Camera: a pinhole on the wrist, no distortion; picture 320 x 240 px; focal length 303.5 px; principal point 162.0 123.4 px. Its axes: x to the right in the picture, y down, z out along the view. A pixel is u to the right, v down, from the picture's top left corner.
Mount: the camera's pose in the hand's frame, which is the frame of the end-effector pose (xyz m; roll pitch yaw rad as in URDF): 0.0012 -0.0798 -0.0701 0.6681 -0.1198 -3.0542
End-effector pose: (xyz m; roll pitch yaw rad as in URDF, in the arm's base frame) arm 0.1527 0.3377 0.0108 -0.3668 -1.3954 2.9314
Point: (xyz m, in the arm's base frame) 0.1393 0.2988 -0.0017
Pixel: 187 18
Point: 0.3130 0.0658 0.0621
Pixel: 171 162
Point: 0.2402 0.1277 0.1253
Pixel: 98 146
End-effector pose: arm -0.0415 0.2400 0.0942 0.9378 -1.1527 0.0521
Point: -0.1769 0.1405 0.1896
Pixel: 148 155
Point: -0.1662 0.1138 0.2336
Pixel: 110 182
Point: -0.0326 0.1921 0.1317
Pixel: 98 195
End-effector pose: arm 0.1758 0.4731 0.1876 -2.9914 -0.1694 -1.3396
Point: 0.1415 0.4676 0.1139
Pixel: 197 98
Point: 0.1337 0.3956 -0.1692
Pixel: 182 198
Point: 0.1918 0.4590 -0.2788
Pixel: outside the picture
